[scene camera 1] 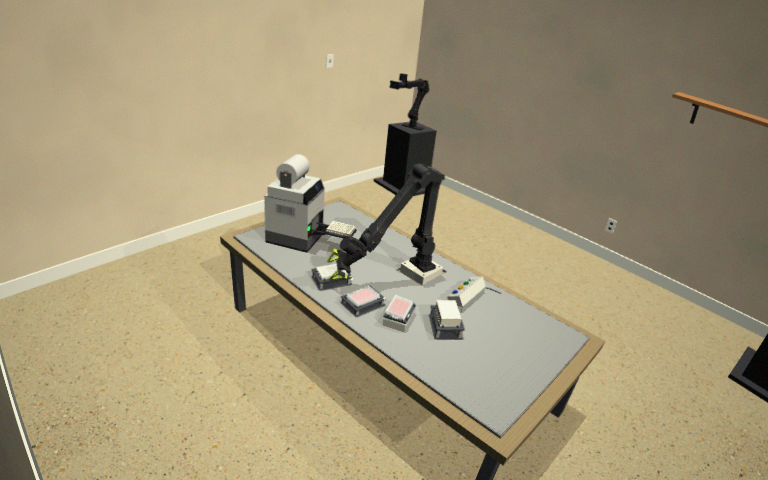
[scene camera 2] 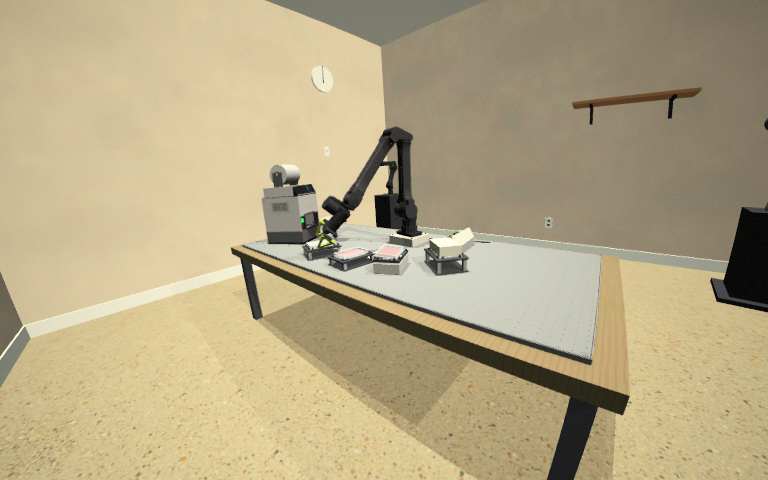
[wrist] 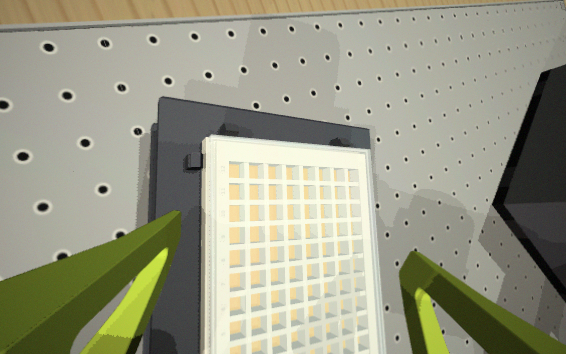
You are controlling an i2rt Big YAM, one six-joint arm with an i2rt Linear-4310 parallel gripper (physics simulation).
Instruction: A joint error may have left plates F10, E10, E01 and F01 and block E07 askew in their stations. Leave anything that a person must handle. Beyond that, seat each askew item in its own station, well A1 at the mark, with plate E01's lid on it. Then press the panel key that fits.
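Note:
My gripper is open, its fingers on either side of a white plate with amber wells and a clear rim. That plate lies on a dark station; in the wrist view its far edge slants slightly against the station's, and its near end is cut off. One pink plate lies on a dark stand, another pink plate on a pale block. A white block sits on a legged stand. No plate codes are readable. The key panel has coloured keys.
A grey machine with a white roll and green light stands at the table's left end. A pale plate lies on its extended tray. The arm's base stands behind the stations. A dark shape rises at the wrist view's right.

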